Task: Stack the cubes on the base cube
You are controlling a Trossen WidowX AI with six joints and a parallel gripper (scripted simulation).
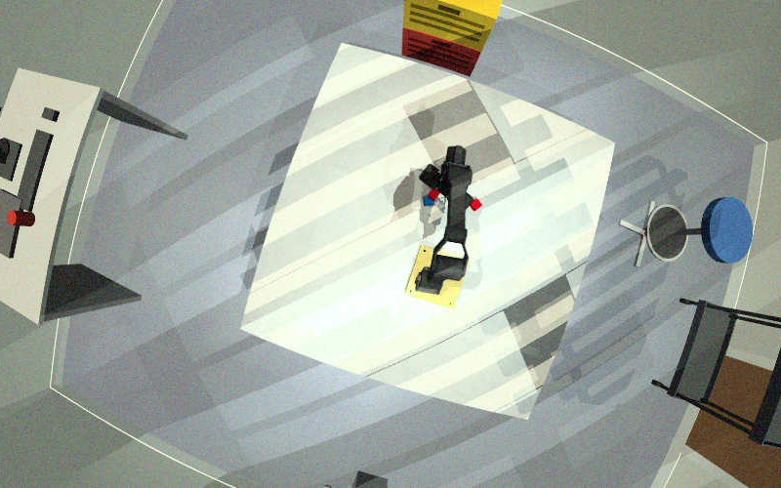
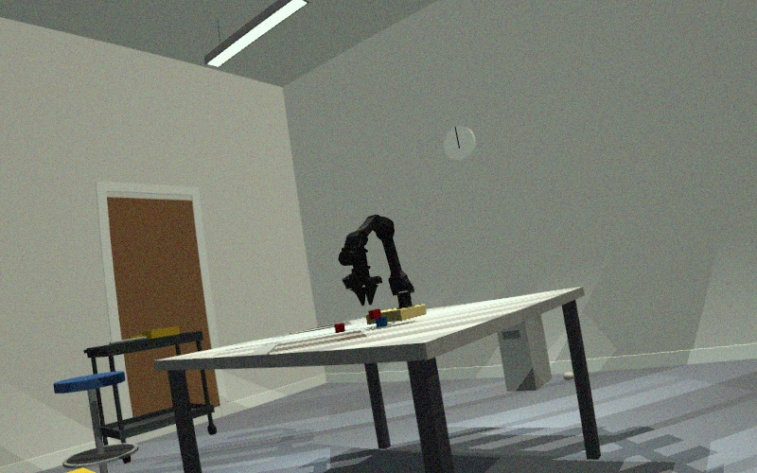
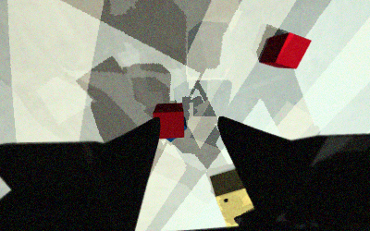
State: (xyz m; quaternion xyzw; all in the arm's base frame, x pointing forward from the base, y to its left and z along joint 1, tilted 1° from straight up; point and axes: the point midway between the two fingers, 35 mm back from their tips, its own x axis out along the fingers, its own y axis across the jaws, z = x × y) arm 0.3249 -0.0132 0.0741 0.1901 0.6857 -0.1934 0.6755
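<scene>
My gripper tip is now 20 mm past the blue base cube, 40 mm to the right of it and 70 mm above it.
</scene>
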